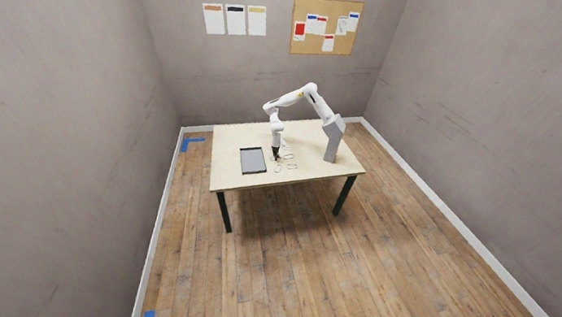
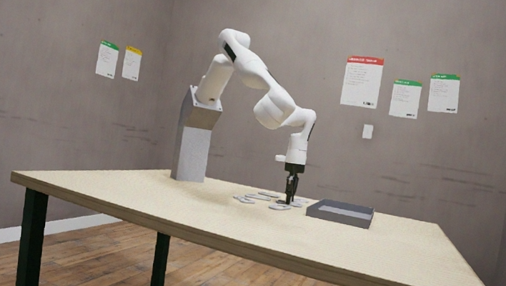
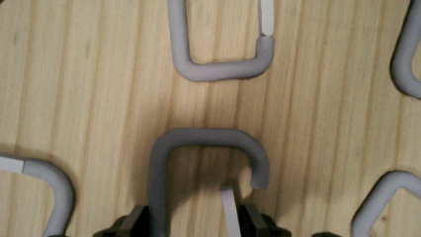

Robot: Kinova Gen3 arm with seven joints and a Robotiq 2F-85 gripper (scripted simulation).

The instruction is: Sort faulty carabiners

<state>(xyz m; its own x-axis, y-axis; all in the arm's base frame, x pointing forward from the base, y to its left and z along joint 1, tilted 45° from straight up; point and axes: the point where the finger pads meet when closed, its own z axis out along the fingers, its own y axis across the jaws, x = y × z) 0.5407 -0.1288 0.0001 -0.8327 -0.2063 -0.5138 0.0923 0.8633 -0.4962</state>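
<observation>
Right now my hand is 20 mm short of the carabiner gate, 20 mm to the right of it and 10 mm above it. From my hand the other things lie so: grey tray (200 mm ahead, 40 mm to the right, 10 mm below).
</observation>
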